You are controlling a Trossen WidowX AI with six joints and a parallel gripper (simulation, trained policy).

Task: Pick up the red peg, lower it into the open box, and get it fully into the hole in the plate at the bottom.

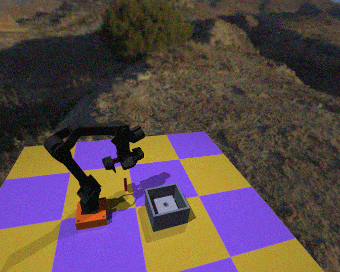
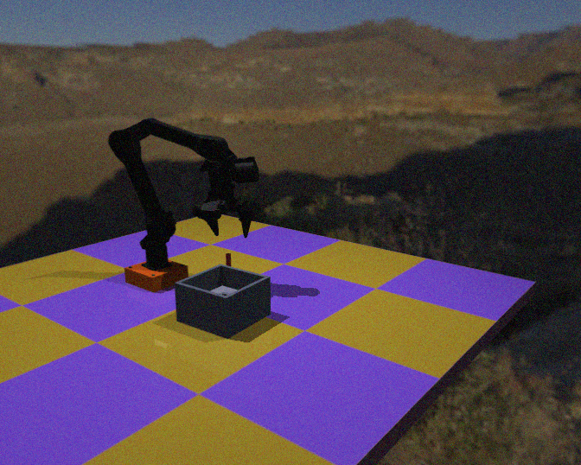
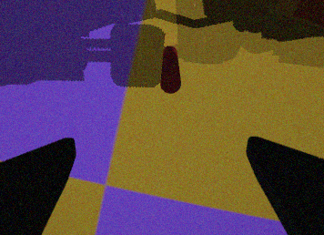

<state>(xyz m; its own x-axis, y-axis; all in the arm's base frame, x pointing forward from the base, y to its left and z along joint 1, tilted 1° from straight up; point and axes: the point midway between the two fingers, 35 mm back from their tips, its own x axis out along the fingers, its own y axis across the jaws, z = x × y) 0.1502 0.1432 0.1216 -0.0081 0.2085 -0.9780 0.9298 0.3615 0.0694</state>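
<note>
The red peg lies 90 mm below my gripper tip and 10 mm to the right of it. The rest, counted from my gripper tip: dark grey box: 180 mm to the right, 180 mm ahead, 100 mm below; light grey plate: 180 mm to the right, 180 mm ahead, 80 mm below.
</note>
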